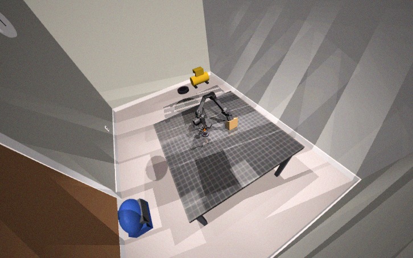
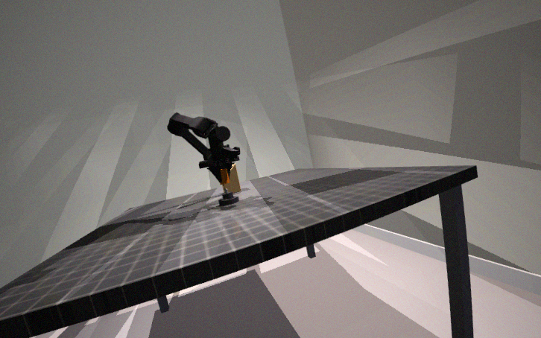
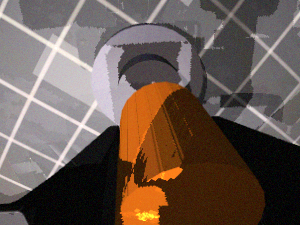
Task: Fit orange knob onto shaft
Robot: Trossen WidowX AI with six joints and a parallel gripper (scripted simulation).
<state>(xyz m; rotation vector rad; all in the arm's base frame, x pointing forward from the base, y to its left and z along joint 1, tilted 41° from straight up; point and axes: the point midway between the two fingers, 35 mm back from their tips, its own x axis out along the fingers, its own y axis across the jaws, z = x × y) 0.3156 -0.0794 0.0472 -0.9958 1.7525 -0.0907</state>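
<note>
The orange knob lies 30 mm above my gripper tip. Also, from my gripper tip: round pedestal: 60 mm below.
</note>
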